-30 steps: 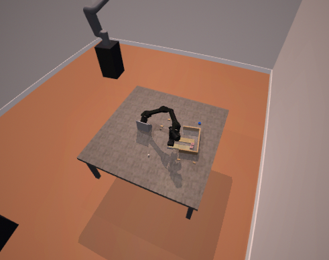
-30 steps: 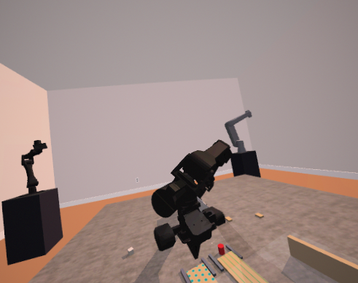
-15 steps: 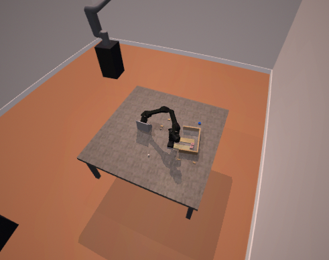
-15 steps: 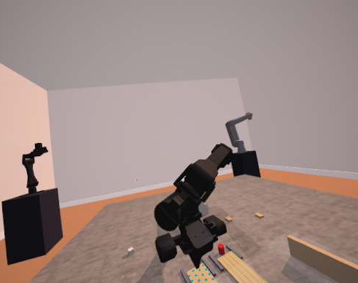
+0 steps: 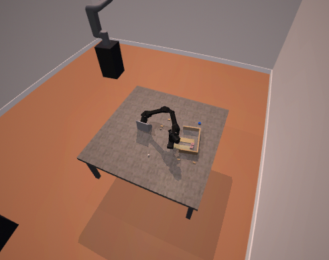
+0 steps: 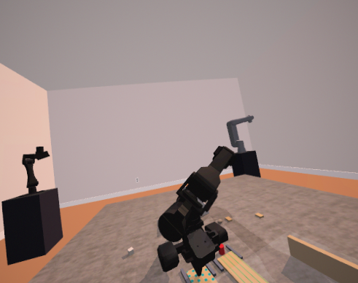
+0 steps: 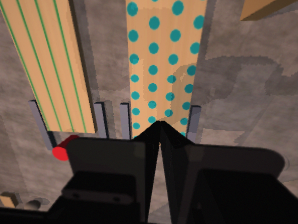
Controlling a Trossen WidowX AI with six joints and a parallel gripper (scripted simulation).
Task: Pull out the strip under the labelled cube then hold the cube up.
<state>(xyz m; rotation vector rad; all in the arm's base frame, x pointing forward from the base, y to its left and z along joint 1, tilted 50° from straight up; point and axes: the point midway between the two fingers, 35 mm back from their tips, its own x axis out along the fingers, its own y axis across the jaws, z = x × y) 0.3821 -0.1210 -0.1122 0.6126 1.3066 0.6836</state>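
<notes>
Right now the dotted strip is 100 mm ahead of my gripper tip and 10 mm to the left of it.
</notes>
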